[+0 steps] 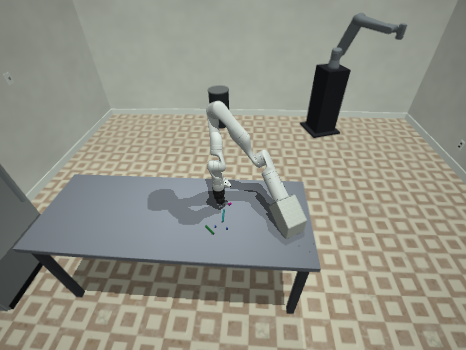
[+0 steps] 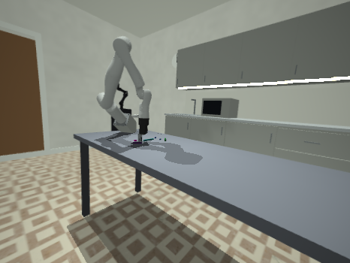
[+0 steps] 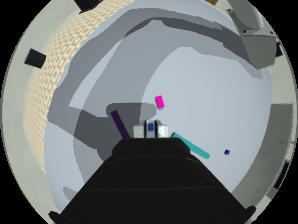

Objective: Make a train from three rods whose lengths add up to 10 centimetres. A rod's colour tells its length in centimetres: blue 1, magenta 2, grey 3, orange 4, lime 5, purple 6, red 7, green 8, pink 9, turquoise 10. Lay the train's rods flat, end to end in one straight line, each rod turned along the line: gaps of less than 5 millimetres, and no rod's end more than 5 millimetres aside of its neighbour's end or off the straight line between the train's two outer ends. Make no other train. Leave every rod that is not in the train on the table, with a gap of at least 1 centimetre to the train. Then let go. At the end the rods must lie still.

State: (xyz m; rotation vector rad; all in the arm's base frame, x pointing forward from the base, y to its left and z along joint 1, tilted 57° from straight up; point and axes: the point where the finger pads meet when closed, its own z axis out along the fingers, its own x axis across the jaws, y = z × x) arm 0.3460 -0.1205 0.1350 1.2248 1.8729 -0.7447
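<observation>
Right now my hand is 40 mm past the magenta rod and 10 mm above it. The rest, counted from my hand: turquoise rod (90 mm to the left, 20 mm ahead, 10 mm below); then green rod (180 mm to the left, 130 mm ahead, 10 mm below); then purple rod (50 mm to the right, 10 mm below, 10 mm ahead).
</observation>
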